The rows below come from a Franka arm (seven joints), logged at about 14 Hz.
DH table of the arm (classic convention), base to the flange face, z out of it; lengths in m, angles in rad. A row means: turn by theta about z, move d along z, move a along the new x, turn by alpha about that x. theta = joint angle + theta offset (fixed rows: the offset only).
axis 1: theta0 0, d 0.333, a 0, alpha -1.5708
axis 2: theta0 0, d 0, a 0, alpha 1.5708
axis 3: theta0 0, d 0.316, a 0.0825, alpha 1.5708
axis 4: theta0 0, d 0, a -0.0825, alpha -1.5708
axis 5: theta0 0, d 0.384, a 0, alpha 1.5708
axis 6: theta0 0, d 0, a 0.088, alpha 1.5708
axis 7: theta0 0, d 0.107, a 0, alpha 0
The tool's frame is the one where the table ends.
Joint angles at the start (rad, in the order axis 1, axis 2, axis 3, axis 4, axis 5, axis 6, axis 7): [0.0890, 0.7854, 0.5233, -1.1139, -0.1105, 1.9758, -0.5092]
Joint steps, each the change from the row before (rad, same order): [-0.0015, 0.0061, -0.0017, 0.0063, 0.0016, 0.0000, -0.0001]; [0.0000, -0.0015, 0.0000, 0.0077, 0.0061, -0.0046, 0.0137]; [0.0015, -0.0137, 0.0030, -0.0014, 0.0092, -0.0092, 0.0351]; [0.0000, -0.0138, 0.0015, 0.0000, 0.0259, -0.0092, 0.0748]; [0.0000, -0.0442, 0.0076, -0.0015, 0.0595, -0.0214, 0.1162]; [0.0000, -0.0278, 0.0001, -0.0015, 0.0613, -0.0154, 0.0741]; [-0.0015, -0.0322, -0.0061, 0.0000, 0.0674, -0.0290, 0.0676]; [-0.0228, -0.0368, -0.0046, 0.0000, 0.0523, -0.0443, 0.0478]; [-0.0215, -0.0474, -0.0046, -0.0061, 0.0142, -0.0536, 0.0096]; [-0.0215, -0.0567, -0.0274, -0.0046, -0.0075, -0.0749, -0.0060]
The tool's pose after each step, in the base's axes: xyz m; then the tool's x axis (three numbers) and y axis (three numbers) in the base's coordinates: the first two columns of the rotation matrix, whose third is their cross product. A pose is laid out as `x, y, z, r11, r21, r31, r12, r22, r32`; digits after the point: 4 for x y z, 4 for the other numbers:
0.6969, 0.3190, 0.3985, 0.5474, 0.7969, 0.2556, 0.8367, -0.5272, -0.1483
0.6975, 0.3184, 0.4028, 0.5609, 0.7863, 0.2589, 0.8277, -0.5396, -0.1545
0.6940, 0.3211, 0.4118, 0.5863, 0.7680, 0.2578, 0.8099, -0.5622, -0.1671
0.6908, 0.3229, 0.4216, 0.6484, 0.7178, 0.2537, 0.7612, -0.6157, -0.2037
0.6803, 0.3290, 0.4528, 0.7329, 0.6312, 0.2538, 0.6803, -0.6817, -0.2693
0.6731, 0.3323, 0.4716, 0.7878, 0.5653, 0.2448, 0.6159, -0.7145, -0.3321
0.6653, 0.3320, 0.4921, 0.8352, 0.5033, 0.2215, 0.5488, -0.7371, -0.3943
0.6615, 0.3175, 0.5141, 0.8712, 0.4517, 0.1925, 0.4882, -0.7557, -0.4364
0.6536, 0.3024, 0.5379, 0.8774, 0.4462, 0.1763, 0.4763, -0.7659, -0.4319
0.6465, 0.2756, 0.5621, 0.8805, 0.4489, 0.1522, 0.4707, -0.7901, -0.3927

